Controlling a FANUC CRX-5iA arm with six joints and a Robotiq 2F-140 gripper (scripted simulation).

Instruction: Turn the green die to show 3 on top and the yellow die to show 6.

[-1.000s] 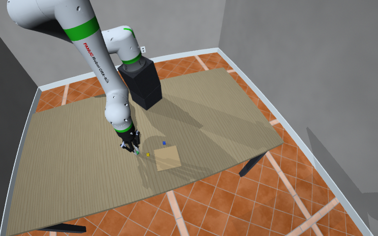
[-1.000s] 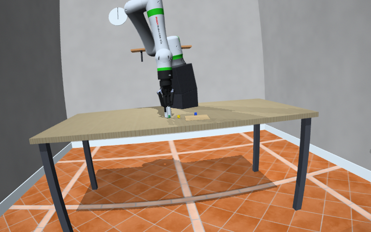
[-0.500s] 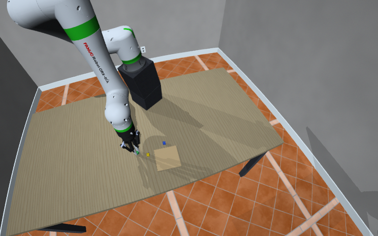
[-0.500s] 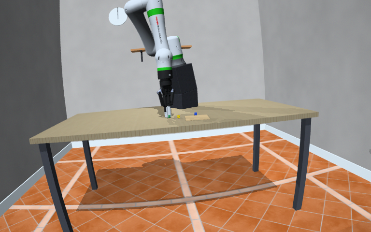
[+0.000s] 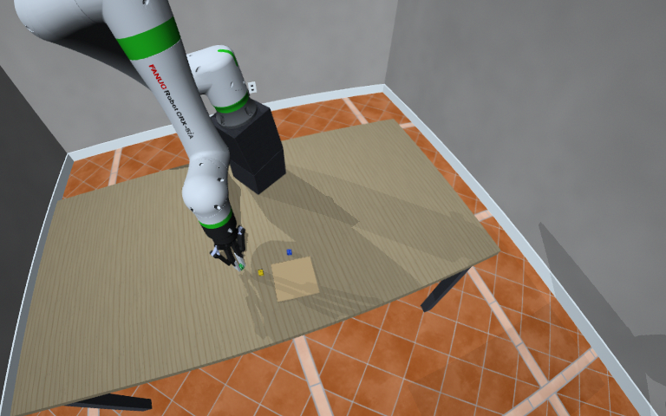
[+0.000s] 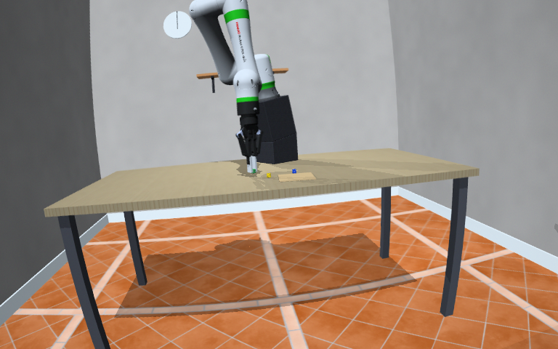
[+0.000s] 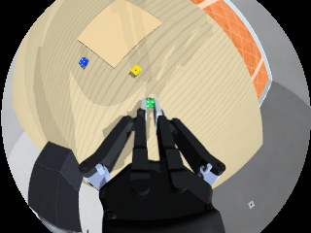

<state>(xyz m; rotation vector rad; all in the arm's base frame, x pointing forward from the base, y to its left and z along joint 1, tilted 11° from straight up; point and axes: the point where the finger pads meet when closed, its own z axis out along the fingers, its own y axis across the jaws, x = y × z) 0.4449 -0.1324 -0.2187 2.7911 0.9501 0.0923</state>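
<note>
Now: hand 70 mm to the right of the yellow die, 50 mm above it and 30 mm short of it. Round my hand: tan mat: 170 mm to the left, 80 mm ahead, 50 mm below; blue die: 180 mm to the left, 50 mm below, 20 mm behind; green die: 30 mm below, 10 mm ahead.
</note>
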